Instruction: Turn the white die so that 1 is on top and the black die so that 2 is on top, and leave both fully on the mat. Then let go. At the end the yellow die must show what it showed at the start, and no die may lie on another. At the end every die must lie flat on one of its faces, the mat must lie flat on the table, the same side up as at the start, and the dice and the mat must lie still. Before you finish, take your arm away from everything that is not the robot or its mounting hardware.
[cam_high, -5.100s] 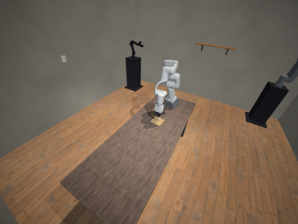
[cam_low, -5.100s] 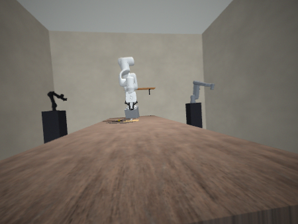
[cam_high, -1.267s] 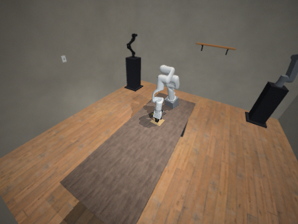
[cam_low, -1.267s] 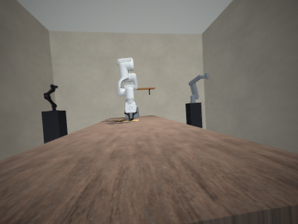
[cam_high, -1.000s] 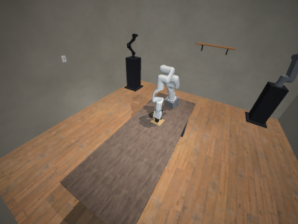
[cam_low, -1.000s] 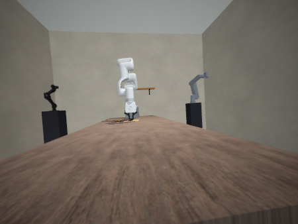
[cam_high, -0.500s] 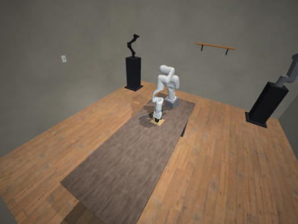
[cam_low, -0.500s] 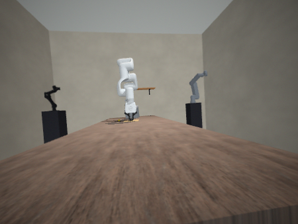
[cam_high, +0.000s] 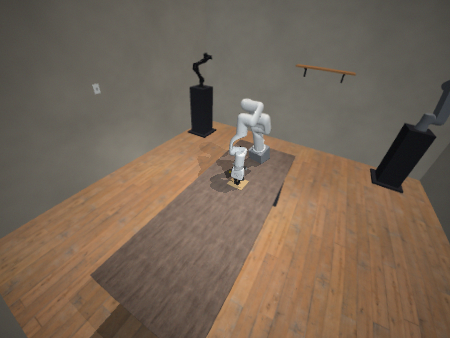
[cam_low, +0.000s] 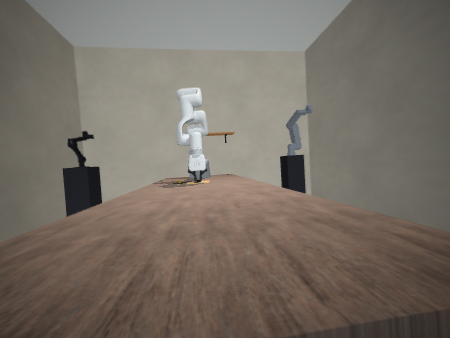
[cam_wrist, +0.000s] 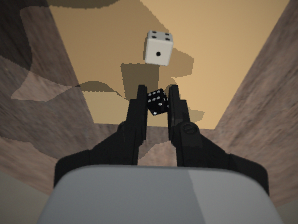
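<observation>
Right now the black die is 1 cm below my hand. The rest, counted from my hand: tan mat 2 cm below, 2 cm behind; then small yellow die 13 cm to the right, 11 cm behind, 2 cm below; then white die 5 cm behind, 1 cm below.
</observation>
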